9 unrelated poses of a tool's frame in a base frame.
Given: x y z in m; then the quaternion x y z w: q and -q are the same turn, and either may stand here.
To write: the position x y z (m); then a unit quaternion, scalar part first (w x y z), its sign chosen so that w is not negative. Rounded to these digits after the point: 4 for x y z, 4 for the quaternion.
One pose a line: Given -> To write
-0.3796, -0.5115, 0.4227, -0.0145, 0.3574, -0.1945, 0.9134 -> -0.3796, -0.5115, 0.4227, 0.9134, -0.0145, 0.3574, -0.1945
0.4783, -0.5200, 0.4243, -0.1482, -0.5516, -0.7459, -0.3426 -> 0.4783, -0.5200, 0.4243, 0.3426, 0.1482, 0.5516, 0.7459
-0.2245, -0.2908, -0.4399, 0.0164, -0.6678, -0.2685, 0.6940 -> -0.2245, -0.2908, -0.4399, 0.6940, 0.0164, -0.6678, -0.2685
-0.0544, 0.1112, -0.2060, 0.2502, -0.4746, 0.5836, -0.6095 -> -0.0544, 0.1112, -0.2060, 0.6095, -0.2502, 0.4746, -0.5836
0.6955, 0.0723, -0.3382, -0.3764, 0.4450, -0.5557, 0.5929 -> 0.6955, 0.0723, -0.3382, 0.5929, -0.3764, 0.4450, -0.5557
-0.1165, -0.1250, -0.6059, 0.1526, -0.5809, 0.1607, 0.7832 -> -0.1165, -0.1250, -0.6059, 0.7832, 0.1526, -0.5809, 0.1607
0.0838, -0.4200, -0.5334, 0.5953, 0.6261, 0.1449, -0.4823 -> 0.0838, -0.4200, -0.5334, 0.4823, -0.5953, -0.6261, -0.1449
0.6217, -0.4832, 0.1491, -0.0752, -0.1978, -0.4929, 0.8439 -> 0.6217, -0.4832, 0.1491, 0.8439, -0.0752, -0.1978, -0.4929
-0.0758, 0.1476, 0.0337, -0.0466, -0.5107, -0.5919, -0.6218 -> -0.0758, 0.1476, 0.0337, 0.6218, 0.0466, 0.5107, 0.5919
